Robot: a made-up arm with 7 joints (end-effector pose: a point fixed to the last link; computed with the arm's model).
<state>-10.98 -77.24 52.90 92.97 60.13 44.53 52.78</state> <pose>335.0 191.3 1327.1 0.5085 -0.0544 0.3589 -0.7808</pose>
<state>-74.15 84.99 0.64 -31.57 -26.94 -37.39 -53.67</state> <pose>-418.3 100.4 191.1 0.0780 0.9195 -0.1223 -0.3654</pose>
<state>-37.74 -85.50 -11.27 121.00 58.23 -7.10 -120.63</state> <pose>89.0 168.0 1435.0 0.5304 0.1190 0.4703 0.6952</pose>
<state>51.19 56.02 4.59 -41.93 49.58 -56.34 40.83</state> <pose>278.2 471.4 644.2 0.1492 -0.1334 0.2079 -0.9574</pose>
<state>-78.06 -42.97 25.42 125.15 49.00 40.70 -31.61</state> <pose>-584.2 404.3 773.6 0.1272 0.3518 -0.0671 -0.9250</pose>
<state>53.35 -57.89 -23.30 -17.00 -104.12 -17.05 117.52</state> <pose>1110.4 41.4 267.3 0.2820 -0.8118 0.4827 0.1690</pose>
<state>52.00 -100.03 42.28 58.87 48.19 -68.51 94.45</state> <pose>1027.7 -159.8 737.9 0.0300 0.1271 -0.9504 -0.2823</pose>
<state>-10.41 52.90 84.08 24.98 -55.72 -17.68 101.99</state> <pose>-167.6 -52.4 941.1 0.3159 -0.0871 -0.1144 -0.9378</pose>
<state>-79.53 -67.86 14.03 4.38 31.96 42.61 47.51</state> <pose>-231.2 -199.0 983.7 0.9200 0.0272 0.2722 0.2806</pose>
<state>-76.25 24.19 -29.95 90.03 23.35 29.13 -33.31</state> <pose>-539.6 528.9 429.0 0.3243 -0.5387 -0.5475 -0.5521</pose>
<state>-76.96 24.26 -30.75 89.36 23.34 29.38 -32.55</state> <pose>-537.6 532.9 417.5 0.3186 -0.5482 -0.5443 -0.5493</pose>
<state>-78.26 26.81 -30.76 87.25 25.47 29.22 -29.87</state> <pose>-547.5 535.5 381.2 0.3081 -0.5648 -0.5538 -0.5286</pose>
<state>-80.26 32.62 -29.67 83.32 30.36 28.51 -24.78</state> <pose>-570.1 532.6 311.7 0.2875 -0.5907 -0.5778 -0.4844</pose>
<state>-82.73 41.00 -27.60 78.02 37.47 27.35 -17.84</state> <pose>-597.8 518.1 216.1 0.2530 -0.6234 -0.6080 -0.4216</pose>
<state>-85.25 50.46 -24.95 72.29 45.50 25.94 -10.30</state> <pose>-621.9 488.8 112.8 0.2060 -0.6567 -0.6347 -0.3514</pose>
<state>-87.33 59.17 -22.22 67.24 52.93 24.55 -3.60</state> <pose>-639.0 450.4 25.3 0.1571 -0.6831 -0.6526 -0.2877</pose>
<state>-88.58 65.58 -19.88 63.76 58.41 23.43 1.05</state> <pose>-651.1 415.1 -29.8 0.1207 -0.6978 -0.6635 -0.2413</pose>
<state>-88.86 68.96 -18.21 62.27 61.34 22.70 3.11</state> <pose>-662.2 392.6 -48.9 0.1056 -0.6999 -0.6725 -0.2164</pose>
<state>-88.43 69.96 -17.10 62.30 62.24 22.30 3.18</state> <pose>-673.1 382.6 -42.4 0.1087 -0.6931 -0.6815 -0.2081</pose>
